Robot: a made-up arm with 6 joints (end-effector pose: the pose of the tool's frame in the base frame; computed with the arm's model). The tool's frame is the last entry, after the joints.
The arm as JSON. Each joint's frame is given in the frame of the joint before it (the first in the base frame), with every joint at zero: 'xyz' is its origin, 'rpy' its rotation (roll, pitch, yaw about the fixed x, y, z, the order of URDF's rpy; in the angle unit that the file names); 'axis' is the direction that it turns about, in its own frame. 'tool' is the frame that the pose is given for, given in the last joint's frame.
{
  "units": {
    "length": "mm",
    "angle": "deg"
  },
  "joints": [
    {
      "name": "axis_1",
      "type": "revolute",
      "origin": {
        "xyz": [
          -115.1,
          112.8,
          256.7
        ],
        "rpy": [
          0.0,
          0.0,
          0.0
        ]
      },
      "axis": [
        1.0,
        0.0,
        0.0
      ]
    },
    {
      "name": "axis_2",
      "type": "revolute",
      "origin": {
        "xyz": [
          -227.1,
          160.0,
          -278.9
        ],
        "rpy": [
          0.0,
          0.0,
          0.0
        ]
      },
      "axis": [
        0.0,
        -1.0,
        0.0
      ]
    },
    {
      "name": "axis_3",
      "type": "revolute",
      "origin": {
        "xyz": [
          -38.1,
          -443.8,
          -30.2
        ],
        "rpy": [
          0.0,
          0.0,
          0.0
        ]
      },
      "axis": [
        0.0,
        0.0,
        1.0
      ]
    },
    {
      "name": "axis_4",
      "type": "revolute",
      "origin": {
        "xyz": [
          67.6,
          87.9,
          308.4
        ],
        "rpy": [
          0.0,
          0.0,
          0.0
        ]
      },
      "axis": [
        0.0,
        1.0,
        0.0
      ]
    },
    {
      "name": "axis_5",
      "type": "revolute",
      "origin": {
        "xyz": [
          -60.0,
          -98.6,
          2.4
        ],
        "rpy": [
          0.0,
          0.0,
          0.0
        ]
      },
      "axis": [
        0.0,
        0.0,
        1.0
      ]
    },
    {
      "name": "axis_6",
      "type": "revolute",
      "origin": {
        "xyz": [
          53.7,
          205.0,
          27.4
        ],
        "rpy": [
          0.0,
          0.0,
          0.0
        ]
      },
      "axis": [
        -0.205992,
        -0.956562,
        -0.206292
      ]
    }
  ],
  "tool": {
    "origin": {
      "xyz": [
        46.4,
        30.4,
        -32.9
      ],
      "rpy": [
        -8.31,
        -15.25,
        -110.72
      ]
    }
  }
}
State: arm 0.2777 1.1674 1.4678 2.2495 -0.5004 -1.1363
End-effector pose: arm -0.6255 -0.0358 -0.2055 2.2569 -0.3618 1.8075
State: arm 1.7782 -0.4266 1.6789 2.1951 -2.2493 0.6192
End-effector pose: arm -0.0703 0.3026 0.0976 0.3320 -1.1367 -2.2943
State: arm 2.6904 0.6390 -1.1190 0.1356 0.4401 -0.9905
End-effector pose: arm -0.3866 0.2169 0.1687 1.3175 2.3843 0.4702
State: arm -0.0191 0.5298 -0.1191 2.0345 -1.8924 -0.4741
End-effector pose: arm -0.4804 -0.3337 0.0852 1.6741 -0.2834 1.4944
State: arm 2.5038 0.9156 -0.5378 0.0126 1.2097 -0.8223
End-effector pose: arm -0.6389 0.3046 0.4047 1.5643 1.1620 -1.0166
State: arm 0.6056 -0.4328 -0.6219 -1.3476 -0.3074 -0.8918
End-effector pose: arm -0.0493 -0.0070 0.1267 0.0766 0.6881 -2.3501
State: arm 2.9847 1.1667 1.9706 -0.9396 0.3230 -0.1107
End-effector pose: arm -0.6719 0.5138 0.6431 -2.1675 0.9386 1.5048
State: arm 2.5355 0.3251 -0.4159 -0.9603 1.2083 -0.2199
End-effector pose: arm -0.3974 0.3335 0.3805 1.5212 0.9745 -1.9739
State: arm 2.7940 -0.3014 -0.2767 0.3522 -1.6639 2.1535
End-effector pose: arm -0.0894 0.5448 0.1359 -0.6622 0.5374 -2.3702
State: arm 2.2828 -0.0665 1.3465 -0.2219 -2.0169 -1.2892
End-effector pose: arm -0.1653 0.1734 0.1703 0.5741 1.9619 0.7517
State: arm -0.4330 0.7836 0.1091 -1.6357 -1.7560 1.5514
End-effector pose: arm -0.6578 -0.2859 0.4254 -1.7509 -0.2728 1.0510
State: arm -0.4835 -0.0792 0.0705 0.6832 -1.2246 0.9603
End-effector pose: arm -0.1217 -0.2081 0.3110 1.0759 1.7954 2.1391
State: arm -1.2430 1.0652 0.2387 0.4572 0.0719 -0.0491
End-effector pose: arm -0.5790 -0.0515 0.2415 -0.7945 -1.5545 -1.0992
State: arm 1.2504 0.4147 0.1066 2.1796 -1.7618 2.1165
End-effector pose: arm -0.3556 0.1440 -0.1753 -0.3454 -1.4278 -1.5007
